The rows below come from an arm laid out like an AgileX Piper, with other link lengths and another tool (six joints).
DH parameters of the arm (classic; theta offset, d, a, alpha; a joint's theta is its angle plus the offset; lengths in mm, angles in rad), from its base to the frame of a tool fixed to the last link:
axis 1: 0 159.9 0 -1.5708
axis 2: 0.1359 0 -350.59 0
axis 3: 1.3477 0 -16.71 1.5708
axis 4: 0 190.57 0 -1.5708
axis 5: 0 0 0 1.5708
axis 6: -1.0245 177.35 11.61 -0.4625
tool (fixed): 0 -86.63 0 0
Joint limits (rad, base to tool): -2.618..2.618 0..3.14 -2.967..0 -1.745..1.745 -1.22..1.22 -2.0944..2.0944
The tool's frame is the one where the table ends.
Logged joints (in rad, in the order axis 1, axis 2, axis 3, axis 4, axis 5, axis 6), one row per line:
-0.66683, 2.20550, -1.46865, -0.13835, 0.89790, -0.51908
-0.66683, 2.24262, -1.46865, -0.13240, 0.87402, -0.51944
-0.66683, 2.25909, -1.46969, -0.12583, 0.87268, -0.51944
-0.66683, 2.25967, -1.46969, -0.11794, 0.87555, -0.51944
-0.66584, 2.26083, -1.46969, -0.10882, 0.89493, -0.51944
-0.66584, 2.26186, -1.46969, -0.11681, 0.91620, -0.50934
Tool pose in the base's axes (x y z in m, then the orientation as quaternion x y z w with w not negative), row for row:
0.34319, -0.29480, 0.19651, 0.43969, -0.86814, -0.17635, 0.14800
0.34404, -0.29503, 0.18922, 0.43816, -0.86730, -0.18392, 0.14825
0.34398, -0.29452, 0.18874, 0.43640, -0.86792, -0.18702, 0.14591
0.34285, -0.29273, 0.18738, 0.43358, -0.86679, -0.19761, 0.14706
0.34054, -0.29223, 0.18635, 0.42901, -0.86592, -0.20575, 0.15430
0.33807, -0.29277, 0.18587, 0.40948, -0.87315, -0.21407, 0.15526
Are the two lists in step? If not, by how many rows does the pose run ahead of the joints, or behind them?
The pose runs 1 row ahead of the joints: the pose in row i belongs to the joints in row i + 1.
